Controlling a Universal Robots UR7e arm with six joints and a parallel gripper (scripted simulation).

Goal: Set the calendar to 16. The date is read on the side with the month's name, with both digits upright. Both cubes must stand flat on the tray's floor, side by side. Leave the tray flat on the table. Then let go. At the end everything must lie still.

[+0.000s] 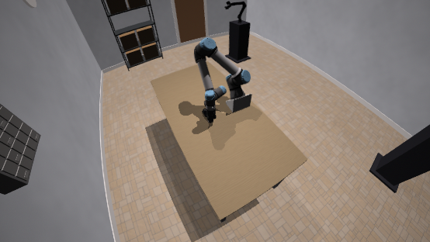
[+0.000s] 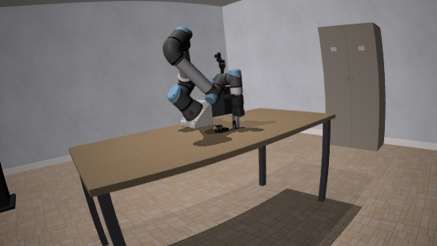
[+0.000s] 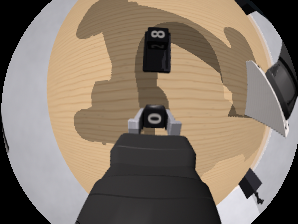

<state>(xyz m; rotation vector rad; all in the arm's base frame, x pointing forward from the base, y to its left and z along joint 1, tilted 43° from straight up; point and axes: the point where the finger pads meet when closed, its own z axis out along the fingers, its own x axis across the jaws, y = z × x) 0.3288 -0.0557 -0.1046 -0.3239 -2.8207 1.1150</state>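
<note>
The black date cube is 10 mm below my hand. The rest, counted from my hand: dark calendar tray: 20 mm behind, 110 mm to the right, 20 mm below.
</note>
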